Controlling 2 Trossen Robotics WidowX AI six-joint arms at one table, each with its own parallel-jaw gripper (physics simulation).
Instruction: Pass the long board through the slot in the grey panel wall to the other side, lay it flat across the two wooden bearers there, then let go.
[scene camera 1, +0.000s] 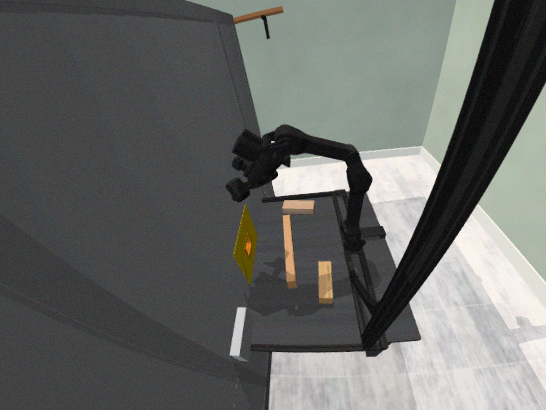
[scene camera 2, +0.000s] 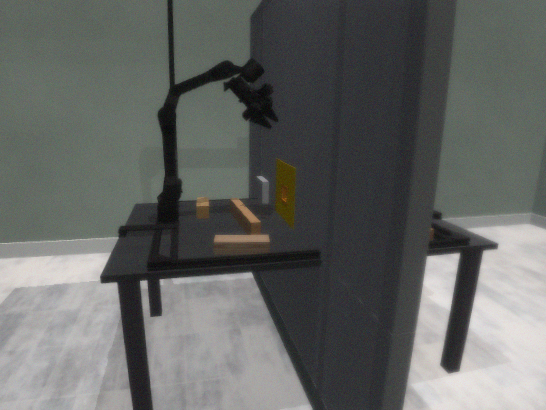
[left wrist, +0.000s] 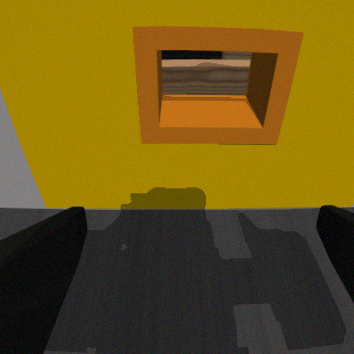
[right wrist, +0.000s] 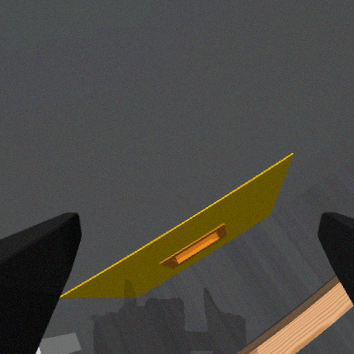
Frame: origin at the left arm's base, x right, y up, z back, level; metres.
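Seen in the pictures: left gripper, fingertip midpoint: (left wrist: 204, 217); right gripper, fingertip midpoint: (scene camera 2: 274, 124) (right wrist: 202, 224); right arm's base at its link origin: (scene camera 1: 353, 247) (scene camera 2: 167, 221).
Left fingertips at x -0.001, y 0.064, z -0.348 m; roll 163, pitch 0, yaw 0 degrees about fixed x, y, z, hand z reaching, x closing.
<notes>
Pixels of each thing's middle, then the offset from my left fingertips to it. "*": a spot on its surface instead. Level surfaces: height alone.
- orange-rimmed slot at a spot on its surface: (left wrist: 215, 135) * dx +0.015, dy -0.013, dz -0.083 m
- long wooden piece at the middle of its body: (left wrist: 171, 83) (right wrist: 279, 341) (scene camera 2: 243, 216) (scene camera 1: 289, 247) dx -0.015, dy -0.054, dz -0.296 m
- short block at the middle of its body: (scene camera 1: 325, 281) (scene camera 2: 203, 207) dx +0.150, dy -0.058, dz -0.433 m
- white block at a spot on its surface: (scene camera 1: 239, 332) * dx +0.350, dy +0.018, dz -0.155 m
- table at its surface level: dy -0.083 m
- small orange-brown thing at the middle of its body: (scene camera 2: 413, 230) dx -0.260, dy -0.061, dz +0.250 m
- wooden face at a spot on its surface: (left wrist: 205, 80) * dx +0.030, dy -0.045, dz -0.283 m
The grey panel wall (scene camera 1: 125, 125) (scene camera 2: 375, 200) has an orange-rimmed slot (scene camera 1: 248, 236) (left wrist: 215, 135) in a yellow panel (scene camera 1: 241, 255) (scene camera 2: 286, 175) (left wrist: 75, 100) (right wrist: 125, 280). A long wooden piece (scene camera 1: 289, 250) (scene camera 2: 245, 215) (right wrist: 310, 325) lies along the wall on the right arm's side. A short block (scene camera 1: 325, 280) (scene camera 2: 202, 207) and another block (scene camera 1: 298, 206) (scene camera 2: 241, 243) lie near it. I cannot tell which are board or bearers. My right gripper (scene camera 1: 235, 176) (scene camera 2: 273, 123) (right wrist: 202, 224) is open and empty, above the slot near the wall. My left gripper (left wrist: 204, 217) is open and empty, facing the slot.
A white block (scene camera 1: 239, 332) (scene camera 2: 263, 190) is at the wall beside the yellow panel. The other table (scene camera 2: 485, 241) is mostly hidden behind the wall; a small orange-brown thing (scene camera 2: 431, 233) shows there. A wooden face (left wrist: 205, 80) shows through the slot. A black post (scene camera 1: 460, 175) rises at the right table.
</notes>
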